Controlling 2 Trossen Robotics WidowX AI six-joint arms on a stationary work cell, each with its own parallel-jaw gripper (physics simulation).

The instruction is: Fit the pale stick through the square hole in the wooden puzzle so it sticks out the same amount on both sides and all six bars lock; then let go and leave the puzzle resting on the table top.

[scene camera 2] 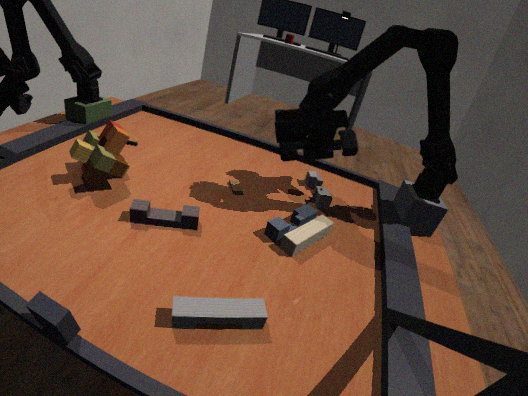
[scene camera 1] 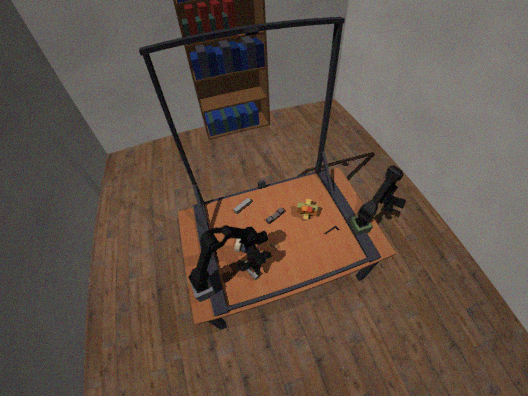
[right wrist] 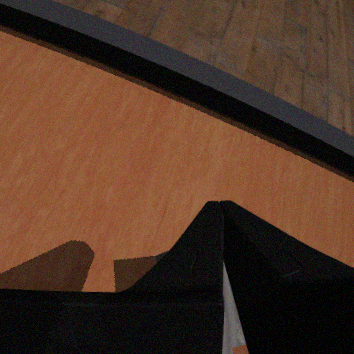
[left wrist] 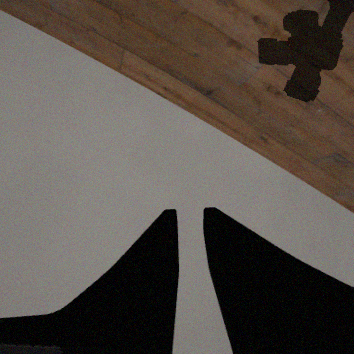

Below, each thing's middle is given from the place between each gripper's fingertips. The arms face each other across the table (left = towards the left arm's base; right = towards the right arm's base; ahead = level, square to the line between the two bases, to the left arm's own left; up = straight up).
Labels:
I see my left gripper 16 cm past the pale stick [scene camera 2: 295, 241], 110 cm to the left of it and 3 cm below it.
The pale stick lies 26 cm behind my right hand, 2 cm to the right of it and 5 cm below it.

